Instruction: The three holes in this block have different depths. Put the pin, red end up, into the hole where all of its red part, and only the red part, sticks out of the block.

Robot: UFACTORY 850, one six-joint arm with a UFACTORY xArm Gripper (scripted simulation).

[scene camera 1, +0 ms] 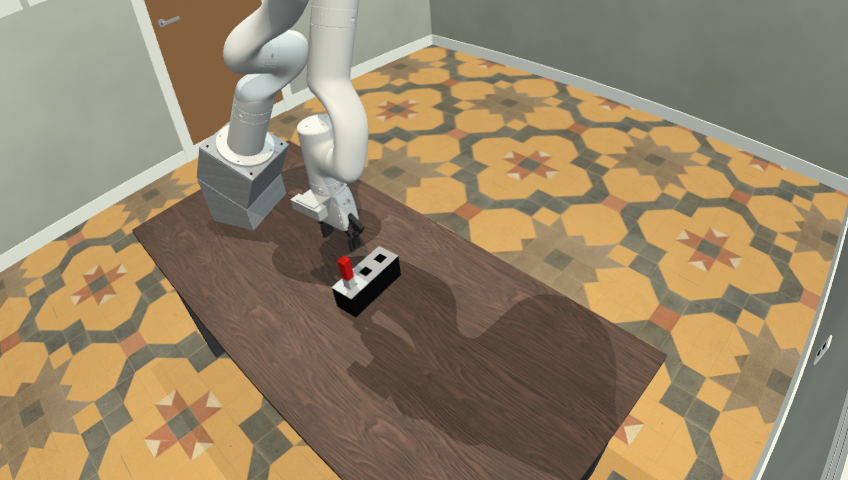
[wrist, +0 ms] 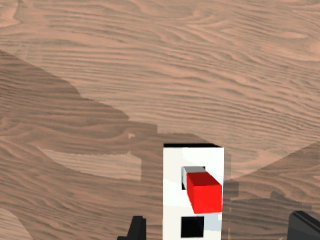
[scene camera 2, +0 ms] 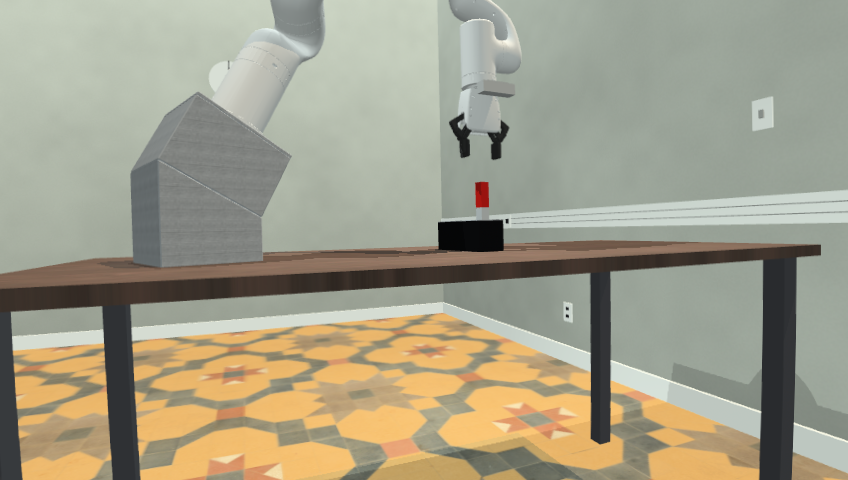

Labels:
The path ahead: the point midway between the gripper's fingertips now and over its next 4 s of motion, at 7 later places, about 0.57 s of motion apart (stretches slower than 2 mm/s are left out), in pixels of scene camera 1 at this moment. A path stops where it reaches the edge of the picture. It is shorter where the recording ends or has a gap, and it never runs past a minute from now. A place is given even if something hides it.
The gripper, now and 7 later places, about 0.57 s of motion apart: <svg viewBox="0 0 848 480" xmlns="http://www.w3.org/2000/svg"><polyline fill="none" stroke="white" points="341,241 341,243 344,260 346,267 346,268 345,266 344,258 341,249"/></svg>

